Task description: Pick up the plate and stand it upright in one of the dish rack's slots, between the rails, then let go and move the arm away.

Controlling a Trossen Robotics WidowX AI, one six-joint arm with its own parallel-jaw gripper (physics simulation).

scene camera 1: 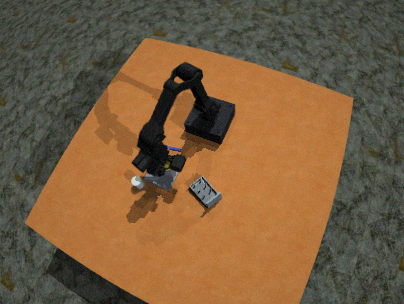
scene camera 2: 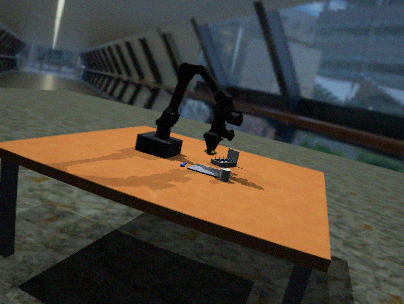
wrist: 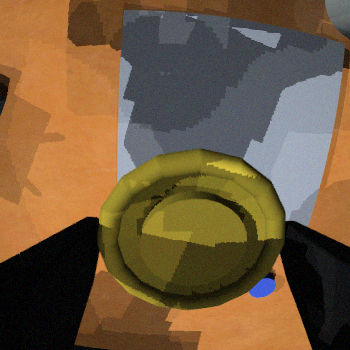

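Observation:
The yellow plate (scene camera 1: 167,165) (scene camera 2: 210,152) (wrist: 195,220) is held across its rim between the two black fingers, raised above the grey mat. Its round face shows to the wrist view, roughly flat. My gripper (scene camera 2: 211,148) (wrist: 192,232) is shut on the plate, with a finger at its left and right edges in the wrist view. In scene camera 1 the arm hides most of the plate and the fingertips. The grey dish rack (scene camera 1: 215,200) (scene camera 2: 233,155) stands on the table beside the mat, with rows of small dark rails and a raised panel at one end.
The grey mat (scene camera 1: 164,183) (scene camera 2: 201,170) (wrist: 305,160) lies below the plate. A whitish cup (scene camera 1: 137,182) (scene camera 2: 225,175) (wrist: 341,14) stands by the mat's end. A small blue object (scene camera 1: 173,148) (scene camera 2: 183,164) (wrist: 262,287) lies near its other end, on the orange table (scene camera 1: 270,165) (scene camera 2: 150,185).

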